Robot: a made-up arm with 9 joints.
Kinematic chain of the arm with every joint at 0, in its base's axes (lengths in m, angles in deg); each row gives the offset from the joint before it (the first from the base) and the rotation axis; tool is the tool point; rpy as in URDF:
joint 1: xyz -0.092 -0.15 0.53 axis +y
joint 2: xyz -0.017 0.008 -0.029 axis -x
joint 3: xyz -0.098 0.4 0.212 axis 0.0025 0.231 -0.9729
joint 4: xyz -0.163 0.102 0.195 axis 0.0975 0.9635 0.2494
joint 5: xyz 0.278 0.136 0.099 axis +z
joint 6: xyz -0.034 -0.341 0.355 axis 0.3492 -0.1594 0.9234
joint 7: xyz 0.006 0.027 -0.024 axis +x
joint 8: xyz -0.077 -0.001 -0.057 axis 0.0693 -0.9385 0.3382
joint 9: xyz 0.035 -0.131 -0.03 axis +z
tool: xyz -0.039 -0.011 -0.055 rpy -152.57 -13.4 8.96
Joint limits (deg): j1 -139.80..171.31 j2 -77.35..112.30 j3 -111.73..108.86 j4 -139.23..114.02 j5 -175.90..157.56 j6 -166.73..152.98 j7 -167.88..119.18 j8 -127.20..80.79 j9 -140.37..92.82
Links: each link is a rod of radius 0.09 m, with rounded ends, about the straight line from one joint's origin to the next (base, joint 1, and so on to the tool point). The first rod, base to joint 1, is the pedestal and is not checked.
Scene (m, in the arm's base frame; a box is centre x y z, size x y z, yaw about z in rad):
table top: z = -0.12
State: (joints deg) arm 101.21 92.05 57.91 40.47 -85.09 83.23 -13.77 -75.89 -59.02
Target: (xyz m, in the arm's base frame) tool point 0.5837 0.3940 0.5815
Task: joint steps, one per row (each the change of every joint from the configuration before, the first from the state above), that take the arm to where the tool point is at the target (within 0.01 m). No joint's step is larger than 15 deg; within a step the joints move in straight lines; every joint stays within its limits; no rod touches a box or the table.
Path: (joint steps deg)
1: -2.44 -13.96 0.10 0.32 2.78 -0.41 -1.57 -1.18 0.71
2: -2.44 -13.96 0.09 0.33 2.79 -0.42 -1.57 -1.18 0.70
3: -2.44 -13.96 0.10 0.32 2.78 -0.41 -1.56 -1.18 0.71
4: -2.43 -13.96 0.10 0.33 2.79 -0.41 -1.57 -1.18 0.71
5: -2.44 -13.96 0.09 0.32 2.78 -0.42 -1.57 -1.18 0.71
6: -2.44 -13.96 0.10 0.32 2.79 -0.41 -1.57 -1.18 0.70

